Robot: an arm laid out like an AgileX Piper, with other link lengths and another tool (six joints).
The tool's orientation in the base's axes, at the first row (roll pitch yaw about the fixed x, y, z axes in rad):
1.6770 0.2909 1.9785
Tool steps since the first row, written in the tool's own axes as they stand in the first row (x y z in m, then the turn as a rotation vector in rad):
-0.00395 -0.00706 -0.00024 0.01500 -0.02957 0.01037
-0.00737 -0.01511 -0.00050 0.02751 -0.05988 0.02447
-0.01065 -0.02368 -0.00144 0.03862 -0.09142 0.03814
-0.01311 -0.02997 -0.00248 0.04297 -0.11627 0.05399
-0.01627 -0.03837 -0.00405 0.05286 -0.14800 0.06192
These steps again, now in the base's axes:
0.00139 -0.00571 -0.00557 0.00436 0.00801 -0.03352
0.00258 -0.01126 -0.01223 0.01313 0.01496 -0.06742
0.00309 -0.01709 -0.01936 0.02205 0.02016 -0.10204
0.00316 -0.02154 -0.02454 0.03545 0.02224 -0.12856
0.00304 -0.02745 -0.03147 0.03953 0.02420 -0.16243

